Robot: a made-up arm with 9 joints. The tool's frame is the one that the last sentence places.
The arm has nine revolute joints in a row. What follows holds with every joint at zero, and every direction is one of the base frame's.
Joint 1 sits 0.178 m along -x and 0.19 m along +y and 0.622 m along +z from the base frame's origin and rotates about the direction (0.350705, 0.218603, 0.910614).
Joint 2 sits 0.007 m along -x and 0.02 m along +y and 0.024 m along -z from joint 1 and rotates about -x.
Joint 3 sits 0.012 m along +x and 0.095 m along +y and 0.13 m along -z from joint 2 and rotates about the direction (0.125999, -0.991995, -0.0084).
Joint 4 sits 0.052 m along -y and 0.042 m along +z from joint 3 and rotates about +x.
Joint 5 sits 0.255 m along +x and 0.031 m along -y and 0.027 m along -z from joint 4 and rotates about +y.
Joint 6 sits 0.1 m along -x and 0.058 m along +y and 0.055 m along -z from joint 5 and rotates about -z.
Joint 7 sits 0.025 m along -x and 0.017 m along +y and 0.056 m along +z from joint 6 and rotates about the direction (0.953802, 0.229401, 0.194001).
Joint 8 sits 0.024 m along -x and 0.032 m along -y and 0.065 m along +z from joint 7 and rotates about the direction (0.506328, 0.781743, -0.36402).
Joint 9 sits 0.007 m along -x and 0.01 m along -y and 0.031 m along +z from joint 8 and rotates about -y.
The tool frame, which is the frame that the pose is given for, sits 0.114 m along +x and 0.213 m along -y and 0.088 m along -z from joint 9; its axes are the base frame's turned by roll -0.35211, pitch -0.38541 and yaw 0.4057 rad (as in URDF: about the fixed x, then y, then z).
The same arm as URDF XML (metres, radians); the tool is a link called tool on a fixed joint. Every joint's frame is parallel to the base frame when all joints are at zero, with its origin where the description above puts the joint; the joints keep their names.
<robot name="arm">
<joint name="tool_joint" type="fixed"><parent link="link9"/><child link="tool"/><origin xyz="0.114 -0.213 -0.088" rpy="-0.3521 -0.3854 0.4057"/></joint>
<joint name="joint 9" type="continuous"><parent link="link8"/><child link="link9"/><origin xyz="-0.007 -0.01 0.031"/><axis xyz="0 -1 0"/></joint>
<joint name="joint 8" type="continuous"><parent link="link7"/><child link="link8"/><origin xyz="-0.024 -0.032 0.065"/><axis xyz="0.506328 0.781743 -0.36402"/></joint>
<joint name="joint 7" type="continuous"><parent link="link6"/><child link="link7"/><origin xyz="-0.025 0.017 0.056"/><axis xyz="0.953802 0.229401 0.194001"/></joint>
<joint name="joint 6" type="continuous"><parent link="link5"/><child link="link6"/><origin xyz="-0.1 0.058 -0.055"/><axis xyz="0 0 -1"/></joint>
<joint name="joint 5" type="continuous"><parent link="link4"/><child link="link5"/><origin xyz="0.255 -0.031 -0.027"/><axis xyz="0 1 0"/></joint>
<joint name="joint 4" type="continuous"><parent link="link3"/><child link="link4"/><origin xyz="0 -0.052 0.042"/><axis xyz="1 0 0"/></joint>
<joint name="joint 3" type="continuous"><parent link="link2"/><child link="link3"/><origin xyz="0.012 0.095 -0.13"/><axis xyz="0.125999 -0.991995 -0.0084"/></joint>
<joint name="joint 2" type="continuous"><parent link="link1"/><child link="link2"/><origin xyz="-0.007 0.02 -0.024"/><axis xyz="-1 0 0"/></joint>
<joint name="joint 1" type="continuous"><parent link="base"/><child link="link1"/><origin xyz="-0.178 0.19 0.622"/><axis xyz="0.350705 0.218603 0.910614"/></joint>
<link name="base"/>
<link name="link1"/>
<link name="link2"/>
<link name="link3"/>
<link name="link4"/>
<link name="link5"/>
<link name="link6"/>
<link name="link7"/>
<link name="link8"/>
<link name="link9"/>
<link name="tool"/>
</robot>

